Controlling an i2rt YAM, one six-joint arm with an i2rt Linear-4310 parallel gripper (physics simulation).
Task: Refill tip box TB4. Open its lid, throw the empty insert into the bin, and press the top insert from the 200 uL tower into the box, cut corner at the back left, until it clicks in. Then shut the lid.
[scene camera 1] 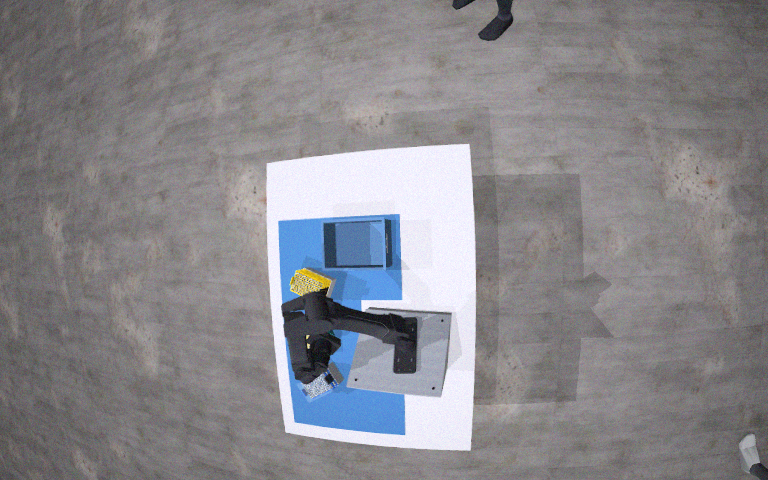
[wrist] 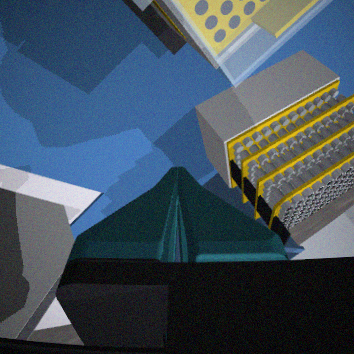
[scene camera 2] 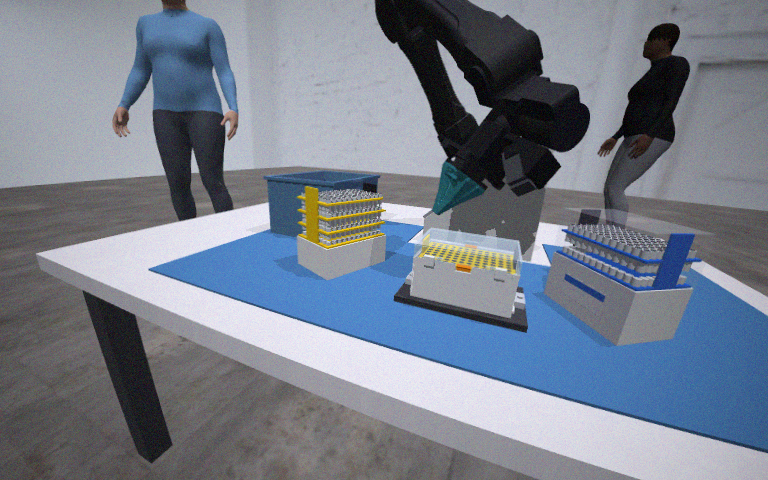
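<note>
The tip box has a white body point(scene camera 2: 465, 291) and sits in a black holder point(scene camera 2: 464, 310). Its clear lid point(scene camera 2: 481, 242) point(wrist: 255, 56) is shut over a yellow insert with rows of holes point(scene camera 2: 472, 257) point(wrist: 218, 14). A tower of stacked yellow inserts full of tips point(scene camera 1: 306, 281) point(scene camera 2: 346, 217) point(wrist: 295, 165) stands on a white block point(scene camera 2: 342, 257). My teal gripper point(scene camera 2: 436, 212) point(wrist: 177, 177) is shut and empty. In the scene camera 2 view its tips appear just beyond the box's back left; in the wrist view they are apart from box and tower. The arm hides most of the box in the scene camera 1 view.
A blue open bin point(scene camera 1: 389, 243) point(scene camera 2: 283, 203) stands beyond the yellow tower. A tower of blue inserts point(scene camera 1: 321, 387) point(scene camera 2: 628, 254) stands on the box's other side. The grey base plate point(scene camera 1: 427, 367) is behind the box. Two people stand beyond the table.
</note>
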